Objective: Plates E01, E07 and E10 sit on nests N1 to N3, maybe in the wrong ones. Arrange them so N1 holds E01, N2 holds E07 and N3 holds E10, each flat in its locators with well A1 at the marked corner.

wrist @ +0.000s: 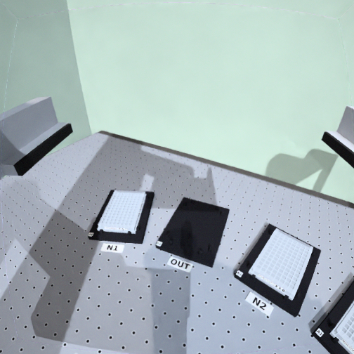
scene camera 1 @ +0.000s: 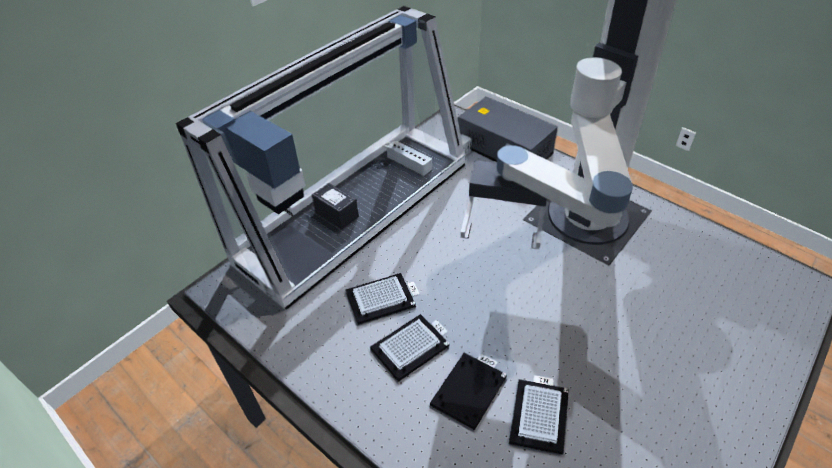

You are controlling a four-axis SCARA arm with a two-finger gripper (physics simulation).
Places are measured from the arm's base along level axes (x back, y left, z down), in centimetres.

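Where they show: gripper, fingertip midpoint: (scene camera 1: 499, 240).
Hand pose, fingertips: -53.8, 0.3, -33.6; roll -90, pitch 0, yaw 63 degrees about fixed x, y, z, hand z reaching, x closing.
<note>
Things, the pixels of their top centre, and the offset from my fingertips, as dx, dy, dz. "pt": a spot on its surface instead.
- white well plate, top centre: (scene camera 1: 541, 411) -13.6, +24.1, +29.6
- nest N1, top centre: (scene camera 1: 540, 412) -13.6, +24.1, +30.1
- second plate, top centre: (scene camera 1: 409, 341) -18.4, -11.6, +29.6
- nest N2, surface spot: (scene camera 1: 400, 376) pt -26.6, -7.4, +31.1
- third plate, top centre: (scene camera 1: 379, 293) -11.9, -28.1, +29.6
- nest N3, surface spot: (scene camera 1: 351, 302) pt -18.2, -32.8, +31.2
- black OUT nest, top centre: (scene camera 1: 469, 386) -18.6, +7.3, +30.1
- blue head, surface spot: (scene camera 1: 261, 148) pt -23.7, -48.2, -16.5
- black block, surface spot: (scene camera 1: 335, 209) pt -2.5, -53.6, +20.5
- white strip, surface spot: (scene camera 1: 410, 158) pt +31.3, -54.5, +23.0
- dark grey box, surface spot: (scene camera 1: 506, 128) pt +62.1, -38.2, +20.8
A white well plate (scene camera 1: 539, 414) (wrist: 125, 211) lies on nest N1 (scene camera 1: 535, 447) (wrist: 145, 225). A second plate (scene camera 1: 410, 343) (wrist: 282, 262) lies on nest N2 (scene camera 1: 400, 376) (wrist: 298, 307). A third plate (scene camera 1: 381, 295) (wrist: 347, 325) lies on nest N3 (scene camera 1: 351, 302) (wrist: 336, 312), cut off at the wrist view's right edge. All three look flat. Plate names and A1 wells are too small to read surely. The black OUT nest (scene camera 1: 468, 391) (wrist: 195, 232) bears no plate. My gripper (scene camera 1: 500, 239) (wrist: 197, 113) is open and empty, raised above the table between the nests and the arm base.
A gantry frame (scene camera 1: 433, 69) with a blue head (scene camera 1: 261, 148) stands at the back left. A black block (scene camera 1: 335, 209) and a white strip (scene camera 1: 410, 158) are on its deck. A dark grey box (scene camera 1: 506, 128) stands behind my gripper. The table's edge (wrist: 225, 167) runs beyond the nests.
</note>
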